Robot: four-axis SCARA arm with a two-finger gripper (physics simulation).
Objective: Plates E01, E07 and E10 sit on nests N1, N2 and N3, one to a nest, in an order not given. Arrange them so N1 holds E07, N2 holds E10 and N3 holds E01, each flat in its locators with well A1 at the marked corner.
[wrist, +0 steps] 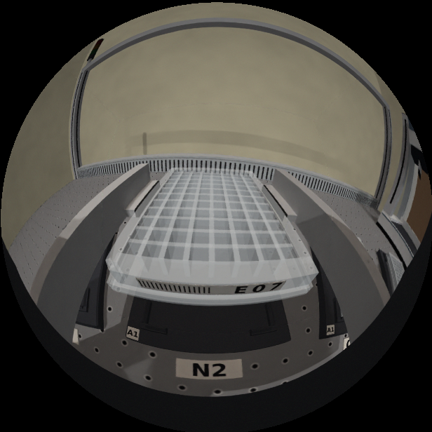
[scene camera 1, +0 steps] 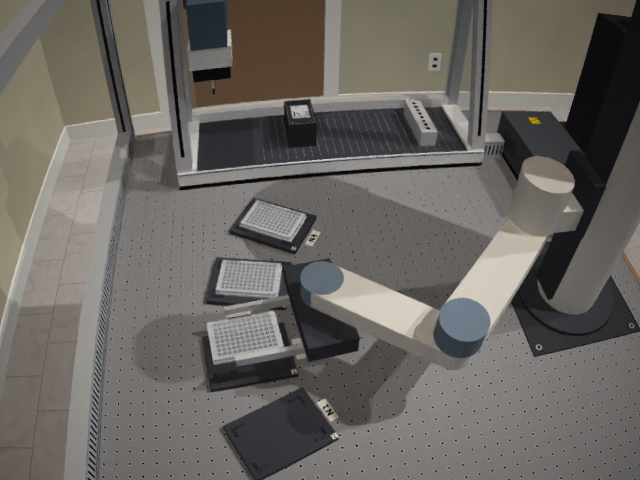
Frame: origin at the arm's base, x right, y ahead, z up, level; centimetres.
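Where they show: gripper, fingertip midpoint: (scene camera 1: 230,336); arm's base, origin of the base link: (scene camera 1: 563,293).
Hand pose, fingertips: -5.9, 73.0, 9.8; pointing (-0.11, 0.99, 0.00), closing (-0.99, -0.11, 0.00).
Things, the pixels of their top centre, and the offset from my fingertips, as dx, dy, dz. "spot": a spot on its surface instead.
- Plate E07, middle of its top: (scene camera 1: 244,334) +0.3, -2.5, -0.5
- nest N2, middle of its top: (scene camera 1: 247,353) +0.3, -2.5, -6.7
- N2's A1 mark, middle of its top: (scene camera 1: 294,371) -4.3, -10.6, -7.3
- Nest N1, middle of its top: (scene camera 1: 279,431) -16.4, -6.6, -6.8
- nest N3, surface spot: (scene camera 1: 310,220) spot: +34.1, -18.9, -7.3
- dark nest, surface spot: (scene camera 1: 211,289) spot: +16.9, +3.9, -7.3
- black box, surface spot: (scene camera 1: 300,126) spot: +57.3, -19.5, +2.8
- white slotted block, surface spot: (scene camera 1: 421,124) spot: +58.0, -51.3, +0.9
Plate E07 (scene camera 1: 245,335) (wrist: 215,242), clear with a white grid, is held level above nest N2 (scene camera 1: 253,381) (wrist: 210,325). My gripper (scene camera 1: 231,333) (wrist: 211,174) is shut on its two long sides. The E07 label faces the wrist camera. N2's A1 mark (scene camera 1: 294,371) (wrist: 132,333) is at its near left corner in the wrist view. Nest N1 (scene camera 1: 281,434) (wrist: 90,310) is empty. One plate (scene camera 1: 272,220) sits on nest N3 (scene camera 1: 310,220) at the back. Another plate (scene camera 1: 249,277) sits on the dark nest (scene camera 1: 211,289) (wrist: 327,312) between N3 and N2. Neither plate's name is readable.
A framed deck (scene camera 1: 330,167) with a black box (scene camera 1: 300,126) and a white slotted block (scene camera 1: 421,124) stands at the back. A grey-white rail (scene camera 1: 85,403) runs along the left side. The arm's column (scene camera 1: 594,248) stands at the right.
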